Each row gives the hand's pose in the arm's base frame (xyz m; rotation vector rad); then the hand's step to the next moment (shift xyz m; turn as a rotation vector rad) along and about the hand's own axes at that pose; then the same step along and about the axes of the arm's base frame.
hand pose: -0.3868 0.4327 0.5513 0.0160 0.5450 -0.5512
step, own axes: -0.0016 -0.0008 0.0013 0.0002 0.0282 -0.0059
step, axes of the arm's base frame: -0.0009 -0.0001 0.0020 0.0114 0.0250 -0.0088
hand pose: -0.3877 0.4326 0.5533 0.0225 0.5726 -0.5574
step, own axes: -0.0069 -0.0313 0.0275 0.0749 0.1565 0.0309
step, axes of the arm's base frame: -0.0067 -0.0280 0.0309 0.1471 0.0911 -0.0333
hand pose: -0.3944 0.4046 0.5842 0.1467 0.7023 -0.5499
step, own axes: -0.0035 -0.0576 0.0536 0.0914 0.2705 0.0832
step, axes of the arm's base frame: -0.0018 -0.0639 0.0460 0.2474 0.1647 -0.0103
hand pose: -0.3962 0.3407 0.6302 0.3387 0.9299 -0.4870
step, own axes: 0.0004 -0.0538 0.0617 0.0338 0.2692 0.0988
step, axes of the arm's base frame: 0.0132 -0.0749 0.0303 0.2283 0.1707 0.0459
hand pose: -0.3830 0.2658 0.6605 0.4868 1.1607 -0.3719
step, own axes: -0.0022 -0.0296 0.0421 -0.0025 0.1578 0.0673
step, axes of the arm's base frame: 0.0166 -0.0477 0.0102 0.1332 0.0956 0.0507
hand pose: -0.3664 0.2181 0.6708 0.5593 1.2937 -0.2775
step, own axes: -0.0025 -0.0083 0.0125 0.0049 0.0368 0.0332
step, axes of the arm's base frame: 0.0056 -0.0139 0.0025 0.0470 0.0135 0.0095
